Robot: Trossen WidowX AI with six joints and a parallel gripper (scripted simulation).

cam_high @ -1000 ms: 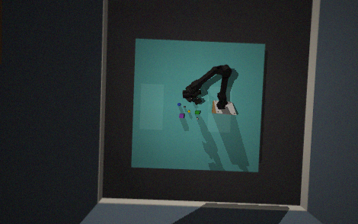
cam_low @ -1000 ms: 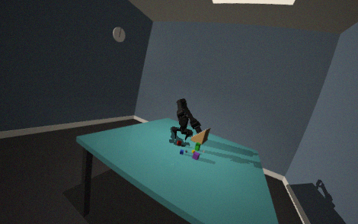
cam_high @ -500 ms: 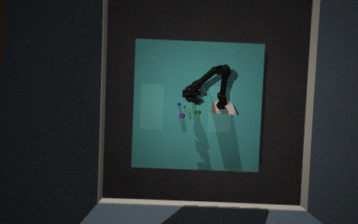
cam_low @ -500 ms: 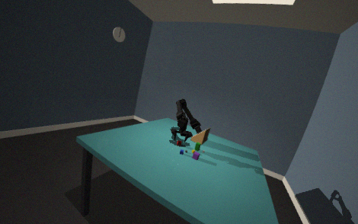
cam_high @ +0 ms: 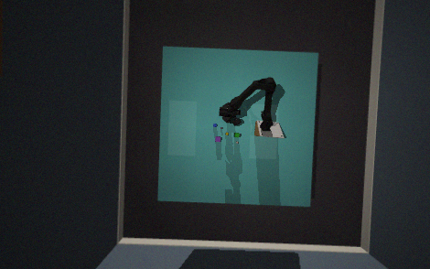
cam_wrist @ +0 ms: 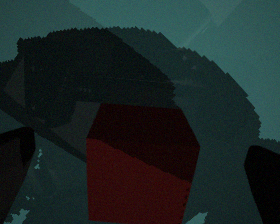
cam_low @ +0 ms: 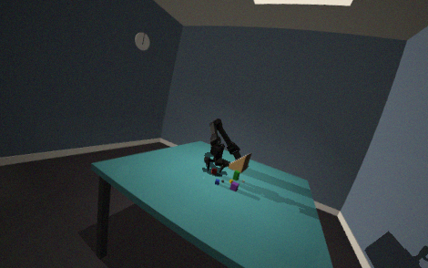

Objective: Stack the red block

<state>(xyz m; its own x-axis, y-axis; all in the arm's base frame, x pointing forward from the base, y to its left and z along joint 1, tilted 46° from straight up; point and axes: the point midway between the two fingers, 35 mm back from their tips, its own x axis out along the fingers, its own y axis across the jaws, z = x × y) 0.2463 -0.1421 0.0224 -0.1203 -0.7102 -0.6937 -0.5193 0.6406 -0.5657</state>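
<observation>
Now: the small yellow block 15 cm to the left of my gripper tip and 3 cm ahead of it. Round my gripper tip: red block: 1 cm above; blue block: 13 cm ahead, 8 cm to the left; purple block: 20 cm to the left, 11 cm ahead, 1 cm above.
</observation>
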